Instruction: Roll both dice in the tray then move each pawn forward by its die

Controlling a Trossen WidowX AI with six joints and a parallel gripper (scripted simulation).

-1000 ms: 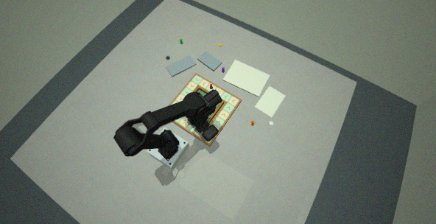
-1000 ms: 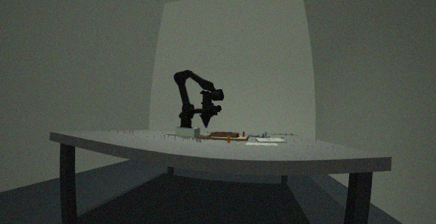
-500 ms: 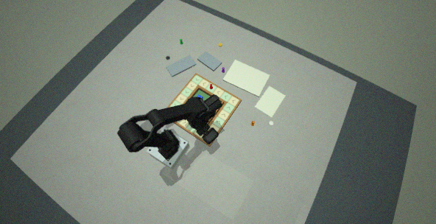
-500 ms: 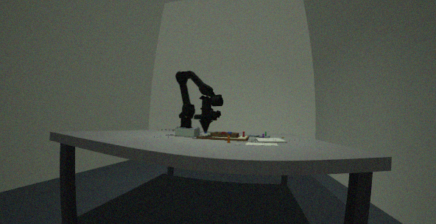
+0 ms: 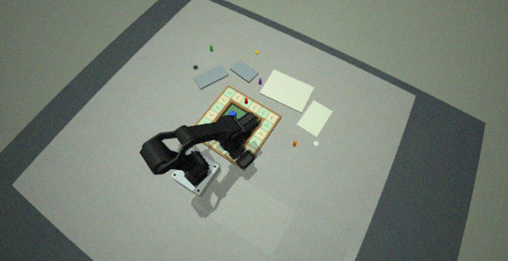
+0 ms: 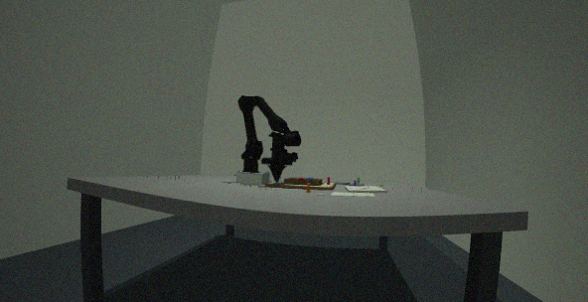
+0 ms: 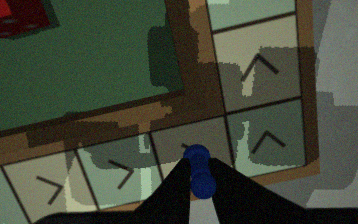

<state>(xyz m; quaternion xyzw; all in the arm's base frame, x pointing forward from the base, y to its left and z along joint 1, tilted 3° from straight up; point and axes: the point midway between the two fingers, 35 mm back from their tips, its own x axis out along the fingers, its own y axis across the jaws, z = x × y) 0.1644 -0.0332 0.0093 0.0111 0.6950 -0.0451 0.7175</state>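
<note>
The blue pawn is 1 cm above my gripper tip. The rest, counted from my gripper tip: red pawn (21 cm ahead, 12 cm to the left); green tray (10 cm ahead, 8 cm to the left, 2 cm below); orange pawn (20 cm ahead, 16 cm to the right, 1 cm below).
</note>
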